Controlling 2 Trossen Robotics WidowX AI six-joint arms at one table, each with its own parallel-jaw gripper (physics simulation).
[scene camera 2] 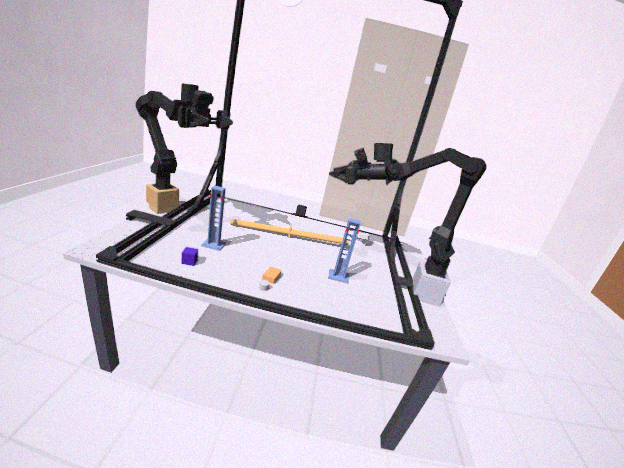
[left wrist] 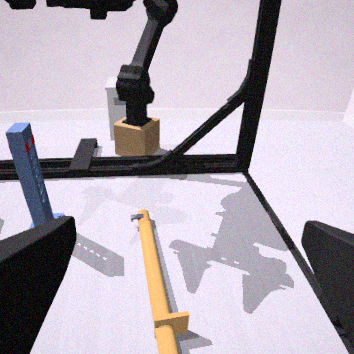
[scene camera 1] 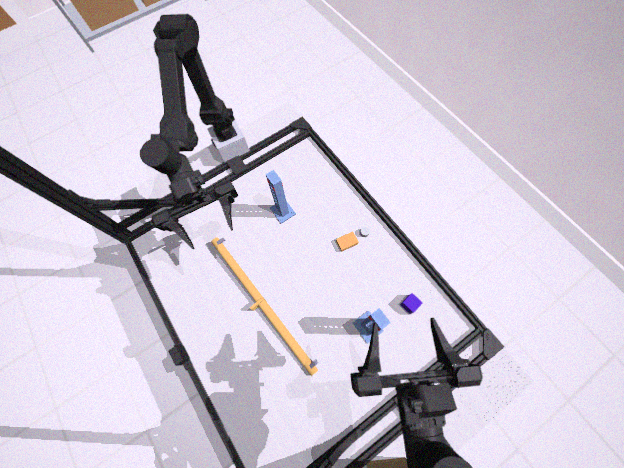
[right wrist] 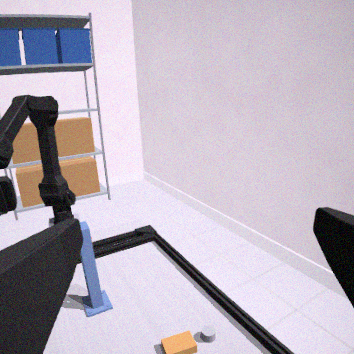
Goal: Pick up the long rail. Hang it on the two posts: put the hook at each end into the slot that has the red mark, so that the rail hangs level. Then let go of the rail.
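Frame: origin at the left arm's base, x back, y right, z up, level; millimetres.
Seen in the pictures: left gripper, between the fingertips: (scene camera 2: pixel 331 171) (left wrist: pixel 191 230) (scene camera 1: pixel 213 239); right gripper, between the fingertips: (scene camera 2: pixel 221 121) (scene camera 1: pixel 403 320) (right wrist: pixel 198 224); left arm's base, origin of its link: (scene camera 2: pixel 434 271) (scene camera 1: pixel 225 132); right arm's base, origin of its link: (scene camera 2: pixel 162 186) (left wrist: pixel 136 120).
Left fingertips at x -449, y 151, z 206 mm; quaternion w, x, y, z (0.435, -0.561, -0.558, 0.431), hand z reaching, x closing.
Offsets run from my left fingertips to a thing's top centre. "pt": to the spot under its first point.
The long yellow rail @[dy -5, dx -109, dz -260 mm] (scene camera 1: pixel 281 329) (scene camera 2: pixel 312 235) (left wrist: pixel 154 270) lies on the table, with a small grey hook near each end and a tab at its middle. One blue post @[dy -200, dx +136, dz -92 mm] (scene camera 1: pixel 279 197) (scene camera 2: pixel 344 251) (right wrist: pixel 91 272) stands upright at the left of scene camera 1. The other blue post @[dy -249, dx -318, dz -92 mm] (scene camera 1: pixel 381 320) (scene camera 2: pixel 215 221) (left wrist: pixel 30 180) stands near the right arm. Both have red marks near the top. My left gripper (scene camera 1: pixel 212 238) (scene camera 2: pixel 330 173) (left wrist: pixel 191 230) is open and empty, raised above the rail's end. My right gripper (scene camera 1: pixel 403 321) (right wrist: pixel 198 224) is open and empty, high near the second post.
An orange block @[dy -330, dx -65, dz -287 mm] (scene camera 1: pixel 347 241) (scene camera 2: pixel 272 274) (right wrist: pixel 179 343) lies beside a small grey cylinder @[dy -395, dx -66, dz -287 mm] (scene camera 1: pixel 363 232) (scene camera 2: pixel 264 285) (right wrist: pixel 208 333). A purple cube @[dy -390, dx -324, dz -267 mm] (scene camera 1: pixel 411 303) (scene camera 2: pixel 189 255) sits near the second post. A black frame @[pt dy -482, dx -96, dz -287 mm] (scene camera 1: pixel 393 226) (scene camera 2: pixel 262 302) borders the table.
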